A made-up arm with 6 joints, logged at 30 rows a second.
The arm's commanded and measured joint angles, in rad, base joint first. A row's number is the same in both.
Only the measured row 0 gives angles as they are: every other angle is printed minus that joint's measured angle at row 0.
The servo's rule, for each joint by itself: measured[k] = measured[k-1] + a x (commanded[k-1-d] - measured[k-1]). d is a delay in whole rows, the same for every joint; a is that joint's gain. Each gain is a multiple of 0.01, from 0.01 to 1. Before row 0 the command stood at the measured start. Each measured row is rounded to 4 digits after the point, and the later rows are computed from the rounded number. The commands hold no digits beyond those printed.
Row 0, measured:
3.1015 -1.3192 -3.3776 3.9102 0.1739 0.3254
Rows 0 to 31, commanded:
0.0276 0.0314 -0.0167 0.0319 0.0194 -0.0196
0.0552 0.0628 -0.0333 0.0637 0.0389 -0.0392
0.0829 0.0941 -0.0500 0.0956 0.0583 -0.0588
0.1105 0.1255 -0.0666 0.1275 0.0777 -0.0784
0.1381 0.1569 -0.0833 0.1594 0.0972 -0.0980
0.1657 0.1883 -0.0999 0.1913 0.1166 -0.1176
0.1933 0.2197 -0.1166 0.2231 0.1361 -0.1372
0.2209 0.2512 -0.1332 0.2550 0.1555 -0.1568
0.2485 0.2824 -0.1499 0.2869 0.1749 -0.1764
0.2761 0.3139 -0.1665 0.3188 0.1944 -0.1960
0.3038 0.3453 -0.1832 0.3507 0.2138 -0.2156
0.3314 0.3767 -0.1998 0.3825 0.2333 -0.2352
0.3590 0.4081 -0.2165 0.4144 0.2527 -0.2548
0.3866 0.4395 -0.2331 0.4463 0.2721 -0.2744
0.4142 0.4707 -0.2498 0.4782 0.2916 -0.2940
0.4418 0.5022 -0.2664 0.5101 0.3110 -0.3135
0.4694 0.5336 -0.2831 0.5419 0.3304 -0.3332
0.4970 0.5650 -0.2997 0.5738 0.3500 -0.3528
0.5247 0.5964 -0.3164 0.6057 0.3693 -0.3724
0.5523 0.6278 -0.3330 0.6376 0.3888 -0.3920
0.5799 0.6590 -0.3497 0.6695 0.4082 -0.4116
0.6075 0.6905 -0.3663 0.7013 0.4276 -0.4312
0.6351 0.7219 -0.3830 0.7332 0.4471 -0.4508
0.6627 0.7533 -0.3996 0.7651 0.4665 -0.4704
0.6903 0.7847 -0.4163 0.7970 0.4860 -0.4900
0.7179 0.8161 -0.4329 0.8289 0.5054 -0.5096
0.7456 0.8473 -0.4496 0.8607 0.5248 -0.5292
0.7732 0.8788 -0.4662 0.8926 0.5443 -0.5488
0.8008 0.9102 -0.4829 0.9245 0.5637 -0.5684
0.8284 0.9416 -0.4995 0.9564 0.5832 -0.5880
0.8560 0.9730 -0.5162 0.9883 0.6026 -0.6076
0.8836 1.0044 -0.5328 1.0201 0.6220 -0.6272
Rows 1 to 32, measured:
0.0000 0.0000 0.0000 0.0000 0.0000 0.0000
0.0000 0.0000 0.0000 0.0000 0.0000 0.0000
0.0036 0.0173 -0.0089 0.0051 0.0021 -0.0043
0.0103 0.0423 -0.0218 0.0145 0.0061 -0.0120
0.0197 0.0708 -0.0367 0.0275 0.0118 -0.0223
0.0315 0.1009 -0.0525 0.0435 0.0190 -0.0346
0.0454 0.1317 -0.0688 0.0620 0.0276 -0.0485
0.0610 0.1628 -0.0853 0.0827 0.0374 -0.0637
0.0782 0.1941 -0.1019 0.1052 0.0483 -0.0799
0.0968 0.2255 -0.1185 0.1292 0.0601 -0.0968
0.1165 0.2568 -0.1351 0.1544 0.0727 -0.1143
0.1372 0.2882 -0.1517 0.1807 0.0861 -0.1323
0.1589 0.3196 -0.1684 0.2079 0.1001 -0.1506
0.1813 0.3510 -0.1850 0.2358 0.1148 -0.1692
0.2044 0.3824 -0.2017 0.2644 0.1300 -0.1880
0.2281 0.4138 -0.2183 0.2935 0.1456 -0.2070
0.2523 0.4451 -0.2350 0.3231 0.1617 -0.2261
0.2769 0.4765 -0.2516 0.3530 0.1781 -0.2453
0.3019 0.5079 -0.2683 0.3832 0.1949 -0.2646
0.3273 0.5393 -0.2849 0.4137 0.2120 -0.2840
0.3530 0.5707 -0.3016 0.4444 0.2293 -0.3034
0.3789 0.6021 -0.3182 0.4753 0.2468 -0.3229
0.4050 0.6334 -0.3349 0.5064 0.2646 -0.3424
0.4313 0.6648 -0.3515 0.5376 0.2825 -0.3619
0.4578 0.6962 -0.3682 0.5689 0.3006 -0.3815
0.4844 0.7276 -0.3848 0.6003 0.3188 -0.4011
0.5112 0.7590 -0.4015 0.6318 0.3372 -0.4207
0.5381 0.7904 -0.4181 0.6633 0.3557 -0.4403
0.5651 0.8217 -0.4348 0.6949 0.3743 -0.4599
0.5922 0.8531 -0.4514 0.7265 0.3930 -0.4795
0.6193 0.8845 -0.4681 0.7582 0.4118 -0.4991
0.6465 0.9159 -0.4847 0.7899 0.4307 -0.5187
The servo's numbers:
d 2
a 0.13 0.55 0.53 0.16 0.11 0.22

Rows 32 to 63, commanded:
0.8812 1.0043 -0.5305 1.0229 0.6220 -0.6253
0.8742 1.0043 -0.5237 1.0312 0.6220 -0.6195
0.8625 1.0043 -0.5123 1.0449 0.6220 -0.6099
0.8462 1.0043 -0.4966 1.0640 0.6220 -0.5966
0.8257 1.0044 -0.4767 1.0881 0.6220 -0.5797
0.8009 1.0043 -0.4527 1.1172 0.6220 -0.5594
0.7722 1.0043 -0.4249 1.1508 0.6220 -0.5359
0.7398 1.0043 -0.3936 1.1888 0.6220 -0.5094
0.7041 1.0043 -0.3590 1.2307 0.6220 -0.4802
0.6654 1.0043 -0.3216 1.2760 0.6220 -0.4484
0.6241 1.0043 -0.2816 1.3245 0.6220 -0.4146
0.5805 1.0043 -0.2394 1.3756 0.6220 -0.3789
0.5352 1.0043 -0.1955 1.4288 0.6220 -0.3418
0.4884 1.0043 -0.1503 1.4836 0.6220 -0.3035
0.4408 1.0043 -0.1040 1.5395 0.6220 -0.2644
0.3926 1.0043 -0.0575 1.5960 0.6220 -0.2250
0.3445 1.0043 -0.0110 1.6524 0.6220 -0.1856
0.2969 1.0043 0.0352 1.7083 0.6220 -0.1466
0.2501 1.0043 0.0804 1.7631 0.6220 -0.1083
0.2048 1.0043 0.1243 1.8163 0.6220 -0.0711
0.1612 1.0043 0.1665 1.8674 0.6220 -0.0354
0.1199 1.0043 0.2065 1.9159 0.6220 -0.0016
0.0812 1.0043 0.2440 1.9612 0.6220 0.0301
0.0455 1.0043 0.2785 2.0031 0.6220 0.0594
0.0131 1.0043 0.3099 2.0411 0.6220 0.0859
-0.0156 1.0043 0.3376 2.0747 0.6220 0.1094
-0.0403 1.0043 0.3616 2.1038 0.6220 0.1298
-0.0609 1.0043 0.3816 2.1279 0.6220 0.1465
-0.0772 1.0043 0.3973 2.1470 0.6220 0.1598
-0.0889 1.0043 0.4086 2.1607 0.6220 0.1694
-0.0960 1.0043 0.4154 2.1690 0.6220 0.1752
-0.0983 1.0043 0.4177 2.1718 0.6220 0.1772
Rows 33 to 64, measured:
0.6737 0.9473 -0.5014 0.8216 0.4496 -0.5383
0.7010 0.9787 -0.5180 0.8534 0.4686 -0.5579
0.7244 0.9928 -0.5246 0.8805 0.4855 -0.5727
0.7439 0.9991 -0.5241 0.9046 0.5005 -0.5830
0.7593 1.0020 -0.5178 0.9270 0.5139 -0.5889
0.7706 1.0033 -0.5066 0.9489 0.5258 -0.5906
0.7778 1.0039 -0.4908 0.9712 0.5364 -0.5882
0.7808 1.0041 -0.4706 0.9946 0.5458 -0.5819
0.7797 1.0042 -0.4464 1.0196 0.5542 -0.5718
0.7745 1.0043 -0.4184 1.0467 0.5617 -0.5581
0.7653 1.0043 -0.3869 1.0761 0.5683 -0.5410
0.7523 1.0043 -0.3523 1.1081 0.5742 -0.5206
0.7356 1.0043 -0.3148 1.1427 0.5795 -0.4973
0.7154 1.0043 -0.2748 1.1800 0.5842 -0.4713
0.6920 1.0043 -0.2328 1.2198 0.5884 -0.4428
0.6655 1.0043 -0.1891 1.2620 0.5921 -0.4122
0.6363 1.0043 -0.1440 1.3064 0.5954 -0.3797
0.6046 1.0043 -0.0982 1.3527 0.5983 -0.3457
0.5708 1.0043 -0.0520 1.4007 0.6009 -0.3105
0.5352 1.0043 -0.0058 1.4499 0.6032 -0.2744
0.4981 1.0043 0.0399 1.5000 0.6053 -0.2379
0.4600 1.0043 0.0846 1.5506 0.6071 -0.2012
0.4212 1.0043 0.1280 1.6013 0.6087 -0.1647
0.3820 1.0043 0.1696 1.6516 0.6102 -0.1288
0.3429 1.0043 0.2090 1.7011 0.6115 -0.0938
0.3042 1.0043 0.2458 1.7494 0.6127 -0.0601
0.2664 1.0043 0.2798 1.7961 0.6137 -0.0280
0.2297 1.0043 0.3104 1.8407 0.6146 0.0022
0.1946 1.0043 0.3375 1.8828 0.6154 0.0303
0.1614 1.0043 0.3609 1.9220 0.6161 0.0559
0.1304 1.0043 0.3802 1.9580 0.6167 0.0788
0.1019 1.0043 0.3953 1.9904 0.6173 0.0987

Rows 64 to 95, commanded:
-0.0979 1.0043 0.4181 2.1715 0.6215 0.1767
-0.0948 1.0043 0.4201 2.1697 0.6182 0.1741
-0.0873 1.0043 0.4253 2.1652 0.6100 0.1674
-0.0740 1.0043 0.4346 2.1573 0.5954 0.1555
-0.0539 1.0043 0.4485 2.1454 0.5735 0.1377
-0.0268 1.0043 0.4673 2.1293 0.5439 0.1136
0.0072 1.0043 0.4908 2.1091 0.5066 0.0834
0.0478 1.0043 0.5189 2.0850 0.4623 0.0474
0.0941 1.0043 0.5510 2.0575 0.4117 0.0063
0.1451 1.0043 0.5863 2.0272 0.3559 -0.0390
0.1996 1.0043 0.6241 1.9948 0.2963 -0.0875
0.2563 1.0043 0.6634 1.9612 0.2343 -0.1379
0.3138 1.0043 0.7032 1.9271 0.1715 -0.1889
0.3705 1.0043 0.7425 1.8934 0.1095 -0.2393
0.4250 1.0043 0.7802 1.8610 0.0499 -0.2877
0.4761 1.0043 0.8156 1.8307 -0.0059 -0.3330
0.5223 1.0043 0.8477 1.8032 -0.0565 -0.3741
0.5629 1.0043 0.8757 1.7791 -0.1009 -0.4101
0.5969 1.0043 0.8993 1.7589 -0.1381 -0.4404
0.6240 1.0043 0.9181 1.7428 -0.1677 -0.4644
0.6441 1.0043 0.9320 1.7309 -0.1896 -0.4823
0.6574 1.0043 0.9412 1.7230 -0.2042 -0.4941
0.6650 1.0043 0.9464 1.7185 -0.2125 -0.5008
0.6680 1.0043 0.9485 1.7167 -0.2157 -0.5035
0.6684 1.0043 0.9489 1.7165 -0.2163 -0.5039
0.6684 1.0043 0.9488 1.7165 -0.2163 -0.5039
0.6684 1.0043 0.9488 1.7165 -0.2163 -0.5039
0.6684 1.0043 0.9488 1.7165 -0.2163 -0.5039
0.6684 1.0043 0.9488 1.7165 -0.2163 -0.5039
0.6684 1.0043 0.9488 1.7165 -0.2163 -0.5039
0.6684 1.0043 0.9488 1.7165 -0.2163 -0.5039
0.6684 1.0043 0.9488 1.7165 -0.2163 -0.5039
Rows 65 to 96, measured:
0.0762 1.0043 0.4060 2.0190 0.6178 0.1155
0.0535 1.0043 0.4122 2.0434 0.6183 0.1291
0.0338 1.0043 0.4153 2.0639 0.6187 0.1396
0.0171 1.0043 0.4178 2.0808 0.6186 0.1472
0.0035 1.0043 0.4218 2.0943 0.6177 0.1516
-0.0066 1.0043 0.4286 2.1044 0.6152 0.1525
-0.0127 1.0043 0.4391 2.1110 0.6106 0.1492
-0.0145 1.0043 0.4540 2.1139 0.6033 0.1414
-0.0117 1.0043 0.4735 2.1131 0.5927 0.1286
-0.0040 1.0043 0.4976 2.1086 0.5784 0.1107
0.0088 1.0043 0.5259 2.1004 0.5601 0.0877
0.0265 1.0043 0.5579 2.0887 0.5376 0.0598
0.0490 1.0043 0.5930 2.0737 0.5111 0.0274
0.0759 1.0043 0.6303 2.0557 0.4807 -0.0090
0.1068 1.0043 0.6689 2.0351 0.4467 -0.0486
0.1411 1.0043 0.7079 2.0124 0.4096 -0.0906
0.1780 1.0043 0.7462 1.9882 0.3700 -0.1340
0.2168 1.0043 0.7830 1.9630 0.3287 -0.1778
0.2565 1.0043 0.8173 1.9374 0.2863 -0.2210
0.2963 1.0043 0.8483 1.9121 0.2437 -0.2626
0.3354 1.0043 0.8753 1.8876 0.2017 -0.3017
0.3729 1.0043 0.8980 1.8644 0.1611 -0.3375
0.4082 1.0043 0.9160 1.8430 0.1225 -0.3694
0.4406 1.0043 0.9294 1.8238 0.0866 -0.3968
0.4698 1.0043 0.9384 1.8070 0.0537 -0.4197
0.4956 1.0043 0.9438 1.7926 0.0241 -0.4381
0.5181 1.0043 0.9465 1.7804 -0.0023 -0.4526
0.5376 1.0043 0.9477 1.7702 -0.0258 -0.4639
0.5546 1.0043 0.9483 1.7616 -0.0468 -0.4727
0.5694 1.0043 0.9486 1.7544 -0.0654 -0.4796
0.5823 1.0043 0.9487 1.7483 -0.0820 -0.4849
0.5935 1.0043 0.9488 1.7432 -0.0968 -0.4891

